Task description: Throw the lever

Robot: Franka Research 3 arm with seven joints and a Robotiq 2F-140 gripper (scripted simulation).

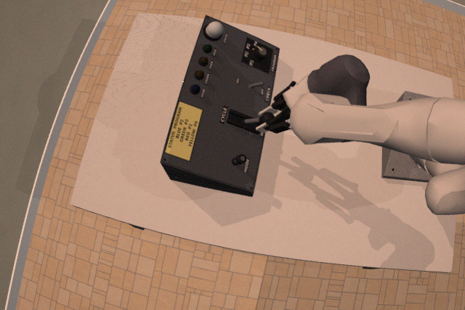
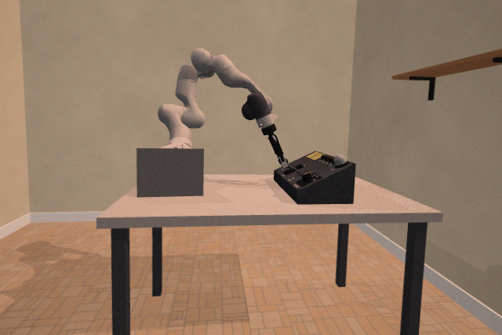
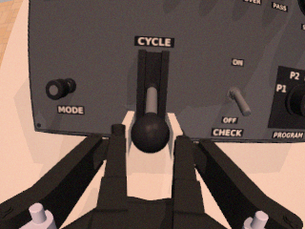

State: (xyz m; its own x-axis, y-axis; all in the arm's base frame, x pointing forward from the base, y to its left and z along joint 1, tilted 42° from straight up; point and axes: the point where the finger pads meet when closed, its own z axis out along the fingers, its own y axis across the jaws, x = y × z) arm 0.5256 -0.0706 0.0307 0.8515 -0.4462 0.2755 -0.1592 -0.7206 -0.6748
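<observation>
The dark console is 8 cm to the right of my hand, 8 cm ahead of it and 5 cm below it. The rest, counted from my hand: mode knob 11 cm to the left, 7 cm ahead, 3 cm below; then check toggle 13 cm to the right, 4 cm below, 3 cm ahead; then program dial 25 cm to the right, 3 cm below, 3 cm ahead.
</observation>
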